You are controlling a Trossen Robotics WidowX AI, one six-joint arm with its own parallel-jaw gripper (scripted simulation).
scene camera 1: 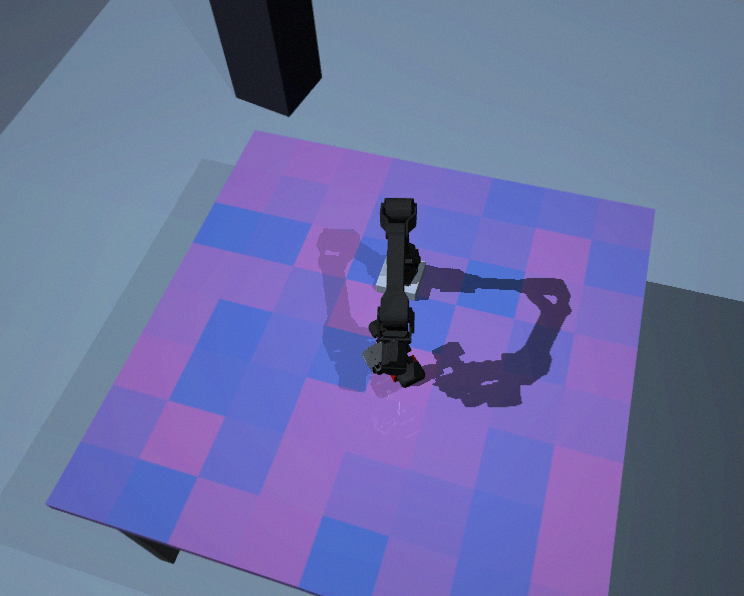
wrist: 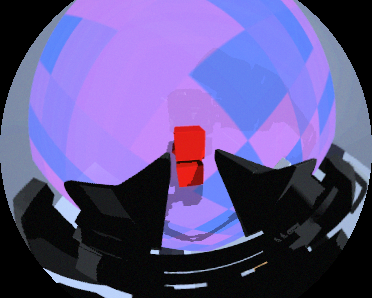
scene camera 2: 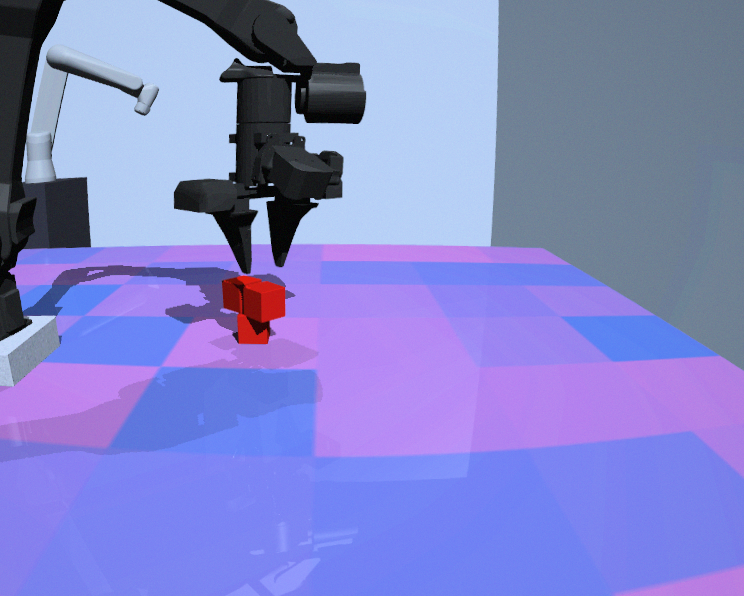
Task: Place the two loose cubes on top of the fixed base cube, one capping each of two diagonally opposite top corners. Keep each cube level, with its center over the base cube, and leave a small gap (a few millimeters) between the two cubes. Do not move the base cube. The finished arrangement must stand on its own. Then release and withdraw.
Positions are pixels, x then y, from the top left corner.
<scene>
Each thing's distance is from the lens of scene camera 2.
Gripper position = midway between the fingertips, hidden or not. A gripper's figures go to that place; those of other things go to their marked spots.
my gripper (scene camera 2: 263, 270): 0.60 m
red cube (scene camera 2: 250, 331): 0.62 m
red cube (scene camera 2: 265, 301): 0.59 m
</scene>
